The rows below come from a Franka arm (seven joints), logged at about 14 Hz.
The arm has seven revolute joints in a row. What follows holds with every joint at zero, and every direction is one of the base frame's. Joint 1 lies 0.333 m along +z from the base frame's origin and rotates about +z. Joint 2 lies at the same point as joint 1 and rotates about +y. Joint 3 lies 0.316 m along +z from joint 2 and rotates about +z. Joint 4 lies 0.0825 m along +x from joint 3 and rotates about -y. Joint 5 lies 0.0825 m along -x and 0.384 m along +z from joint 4 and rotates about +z. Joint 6 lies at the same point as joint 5 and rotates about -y. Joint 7 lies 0.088 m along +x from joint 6 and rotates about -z. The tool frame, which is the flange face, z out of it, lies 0.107 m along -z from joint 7; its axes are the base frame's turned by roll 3.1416, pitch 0 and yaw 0 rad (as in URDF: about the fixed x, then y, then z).
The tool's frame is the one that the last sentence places.
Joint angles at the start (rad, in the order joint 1, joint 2, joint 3, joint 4, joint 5, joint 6, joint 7):
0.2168, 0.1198, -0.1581, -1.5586, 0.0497, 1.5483, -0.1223
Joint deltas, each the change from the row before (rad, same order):
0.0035, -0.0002, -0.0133, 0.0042, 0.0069, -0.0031, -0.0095
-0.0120, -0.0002, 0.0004, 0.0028, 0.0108, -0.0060, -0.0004
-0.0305, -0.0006, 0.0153, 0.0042, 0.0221, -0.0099, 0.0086
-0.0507, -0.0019, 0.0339, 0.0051, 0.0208, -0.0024, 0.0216
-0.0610, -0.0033, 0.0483, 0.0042, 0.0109, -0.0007, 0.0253
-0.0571, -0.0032, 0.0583, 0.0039, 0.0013, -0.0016, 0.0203
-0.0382, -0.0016, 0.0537, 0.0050, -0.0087, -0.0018, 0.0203
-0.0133, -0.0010, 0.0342, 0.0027, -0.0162, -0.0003, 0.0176
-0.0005, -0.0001, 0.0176, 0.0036, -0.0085, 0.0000, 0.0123
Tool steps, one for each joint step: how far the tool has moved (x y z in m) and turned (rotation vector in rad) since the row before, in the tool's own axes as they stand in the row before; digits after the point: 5 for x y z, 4 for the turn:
-0.00086, 0.00437, -0.00211, 0.0063, 0.0027, -0.0001
-0.00127, 0.00539, -0.00116, 0.0126, -0.0009, 0.0106
-0.00184, 0.00657, -0.00177, 0.0263, -0.0012, 0.0223
-0.00150, 0.00817, -0.00378, 0.0264, 0.0084, 0.0364
-0.00154, 0.00722, -0.00436, 0.0176, 0.0091, 0.0361
-0.00113, 0.00048, -0.00347, 0.0074, 0.0055, 0.0178
-0.00052, -0.00679, -0.00223, -0.0048, 0.0027, 0.0043
-0.00030, -0.00947, -0.00059, -0.0150, 0.0008, -0.0029
-0.00006, -0.00858, -0.00082, -0.0085, 0.0020, -0.0047

